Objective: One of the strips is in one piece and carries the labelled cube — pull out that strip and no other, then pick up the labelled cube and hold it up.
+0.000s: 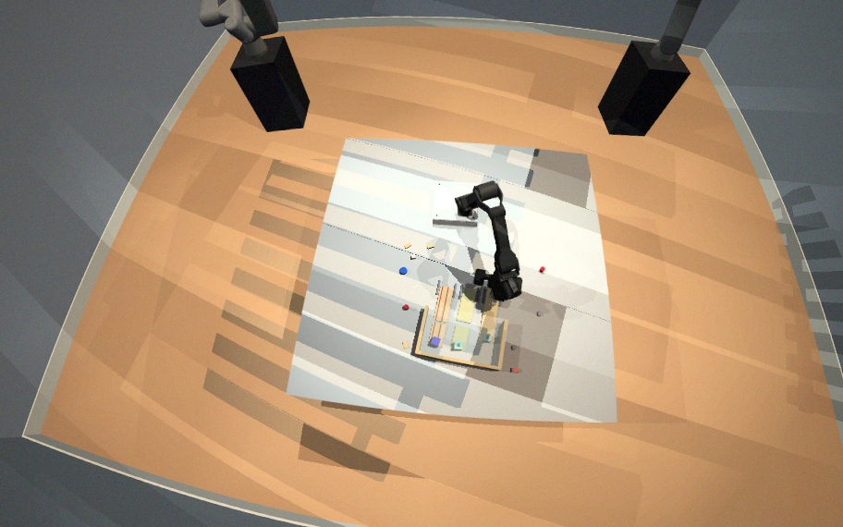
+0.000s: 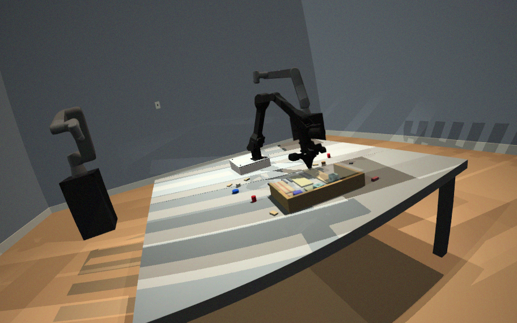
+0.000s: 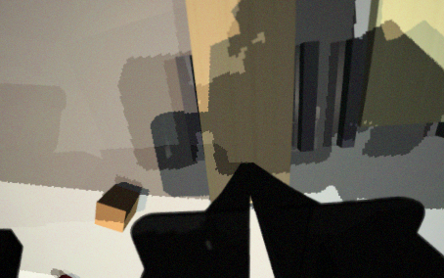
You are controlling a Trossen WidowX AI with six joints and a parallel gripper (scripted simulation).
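My gripper tip is now 10 cm short of the tan strip and 3 cm to the left of it. Round my gripper tip: tan block (10 cm to the left); blue disc (9 cm behind, 38 cm to the right).
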